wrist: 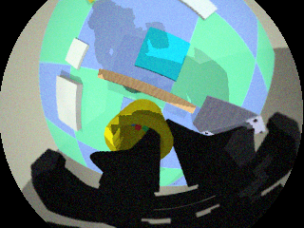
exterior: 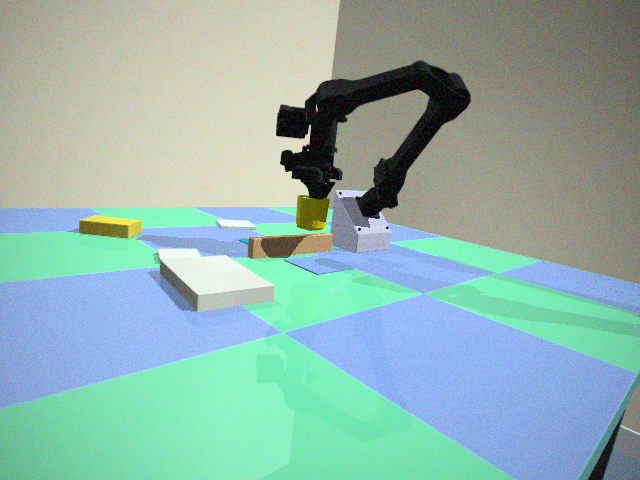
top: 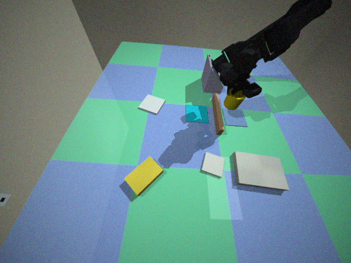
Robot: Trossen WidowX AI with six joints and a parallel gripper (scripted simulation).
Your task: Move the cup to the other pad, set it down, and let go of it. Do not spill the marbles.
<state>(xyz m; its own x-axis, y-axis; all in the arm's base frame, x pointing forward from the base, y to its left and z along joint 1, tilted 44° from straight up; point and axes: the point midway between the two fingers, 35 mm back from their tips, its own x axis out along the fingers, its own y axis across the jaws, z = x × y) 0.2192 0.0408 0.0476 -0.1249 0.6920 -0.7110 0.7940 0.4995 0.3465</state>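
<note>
Now: the cyan pad 12 cm to the right of my gripper tip, 11 cm below it and 4 cm ahead of it. Round my gripper tip: yellow cup: 2 cm to the left, 2 cm ahead; blue-grey pad: 11 cm below, 7 cm to the left, 3 cm ahead; brown wooden bar: 9 cm below, 4 cm ahead, 2 cm to the right.
</note>
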